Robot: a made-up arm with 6 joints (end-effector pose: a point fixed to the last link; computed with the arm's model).
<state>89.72 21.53 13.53 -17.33 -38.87 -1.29</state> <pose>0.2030 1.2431 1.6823 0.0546 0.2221 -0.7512 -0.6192</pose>
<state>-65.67 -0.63 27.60 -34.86 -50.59 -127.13</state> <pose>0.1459 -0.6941 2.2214 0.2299 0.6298 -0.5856 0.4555</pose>
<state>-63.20 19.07 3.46 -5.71 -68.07 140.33</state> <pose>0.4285 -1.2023 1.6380 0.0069 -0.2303 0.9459 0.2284</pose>
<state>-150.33 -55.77 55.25 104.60 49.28 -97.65</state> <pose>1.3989 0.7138 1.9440 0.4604 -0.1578 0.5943 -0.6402</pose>
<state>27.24 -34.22 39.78 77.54 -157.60 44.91</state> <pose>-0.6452 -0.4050 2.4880 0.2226 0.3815 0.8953 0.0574</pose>
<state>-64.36 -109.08 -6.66 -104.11 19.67 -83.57</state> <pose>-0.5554 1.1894 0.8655 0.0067 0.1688 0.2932 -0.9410</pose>
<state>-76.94 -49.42 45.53 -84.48 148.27 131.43</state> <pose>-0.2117 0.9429 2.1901 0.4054 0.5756 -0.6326 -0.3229</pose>
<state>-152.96 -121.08 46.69 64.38 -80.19 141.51</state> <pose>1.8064 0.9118 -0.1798 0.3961 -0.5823 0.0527 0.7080</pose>
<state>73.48 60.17 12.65 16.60 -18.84 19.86</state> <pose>0.6649 1.6453 0.6979 0.0560 -0.5072 0.7862 0.3486</pose>
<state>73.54 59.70 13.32 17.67 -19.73 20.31</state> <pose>0.6629 1.6532 0.7221 0.0602 -0.5180 0.7810 0.3435</pose>
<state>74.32 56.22 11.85 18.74 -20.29 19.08</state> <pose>0.6313 1.6383 0.8166 0.0711 -0.5217 0.7748 0.3500</pose>
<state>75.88 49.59 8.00 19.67 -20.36 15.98</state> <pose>0.5669 1.5850 0.9757 0.0876 -0.5160 0.7673 0.3705</pose>
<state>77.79 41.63 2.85 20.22 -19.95 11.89</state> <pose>0.4889 1.4936 1.1447 0.1033 -0.5024 0.7596 0.3999</pose>
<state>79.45 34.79 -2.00 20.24 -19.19 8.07</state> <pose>0.4243 1.3936 1.2688 0.1126 -0.4849 0.7539 0.4289</pose>
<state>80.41 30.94 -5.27 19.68 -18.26 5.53</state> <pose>0.3896 1.3265 1.3239 0.1140 -0.4683 0.7525 0.4488</pose>
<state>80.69 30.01 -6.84 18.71 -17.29 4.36</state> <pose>0.3811 1.3030 1.3247 0.1102 -0.4550 0.7554 0.4585</pose>
